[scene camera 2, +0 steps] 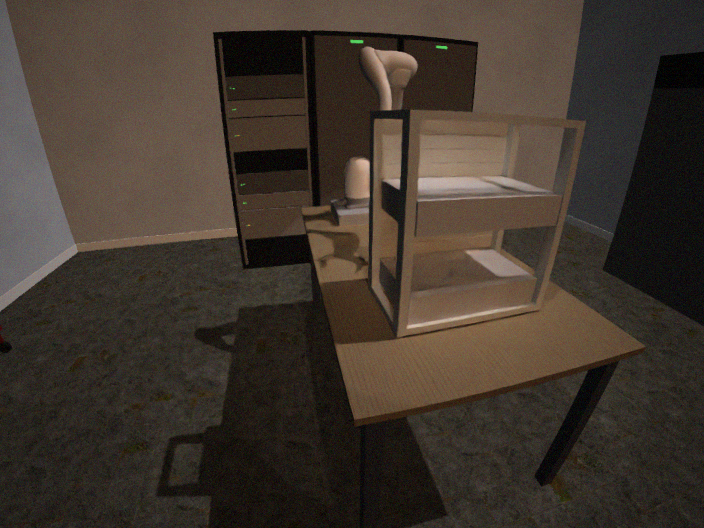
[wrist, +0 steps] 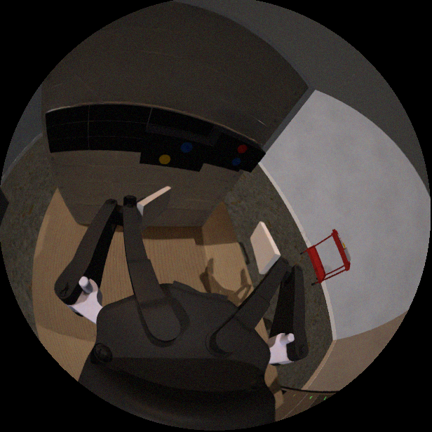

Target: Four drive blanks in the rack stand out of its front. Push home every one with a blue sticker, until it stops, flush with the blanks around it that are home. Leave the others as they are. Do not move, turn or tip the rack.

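Looking at the pictures, I find my gripper there, and a rack as well.
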